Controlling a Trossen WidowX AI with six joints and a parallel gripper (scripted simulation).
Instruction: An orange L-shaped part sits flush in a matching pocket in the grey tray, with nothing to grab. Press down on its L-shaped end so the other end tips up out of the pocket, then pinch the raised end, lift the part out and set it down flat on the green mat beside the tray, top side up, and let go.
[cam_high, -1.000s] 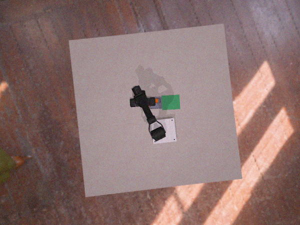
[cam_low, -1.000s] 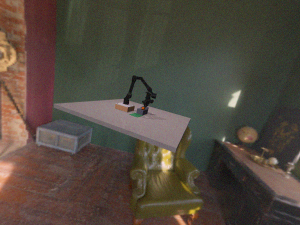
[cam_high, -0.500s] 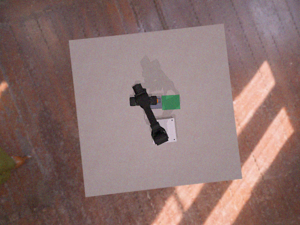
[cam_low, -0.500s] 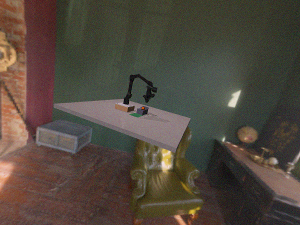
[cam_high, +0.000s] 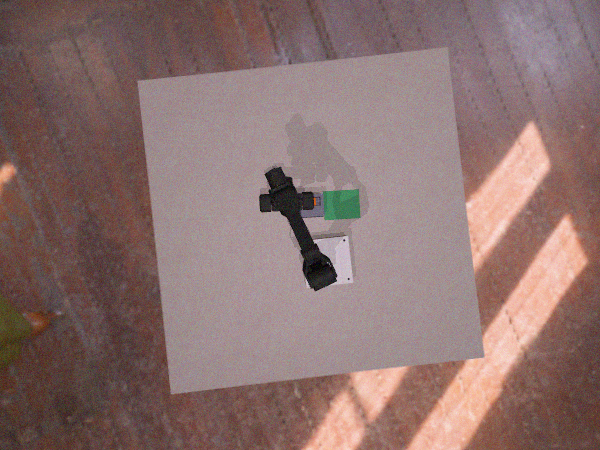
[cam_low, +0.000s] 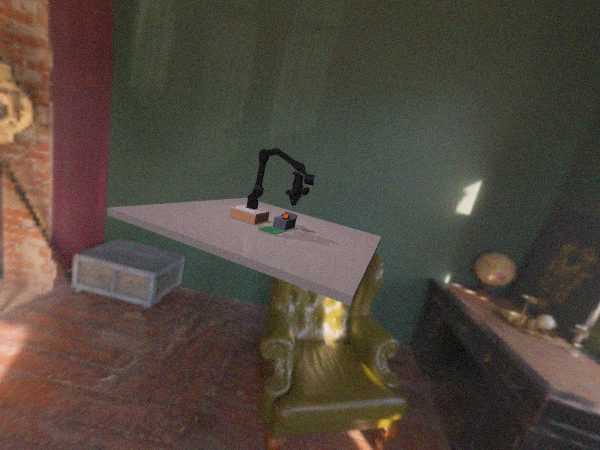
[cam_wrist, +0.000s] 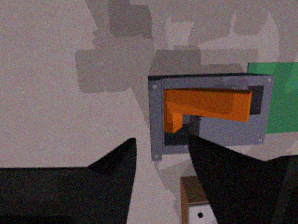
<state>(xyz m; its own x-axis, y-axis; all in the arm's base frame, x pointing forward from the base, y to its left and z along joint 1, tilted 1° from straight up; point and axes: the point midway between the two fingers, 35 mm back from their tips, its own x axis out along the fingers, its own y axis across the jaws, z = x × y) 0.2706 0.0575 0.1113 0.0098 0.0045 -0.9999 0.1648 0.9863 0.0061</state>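
My gripper tip is 100 mm above the orange part, 40 mm to the left of it and 10 mm past it. Also, from my gripper tip: green mat (220 mm to the right, 160 mm below, 40 mm behind).
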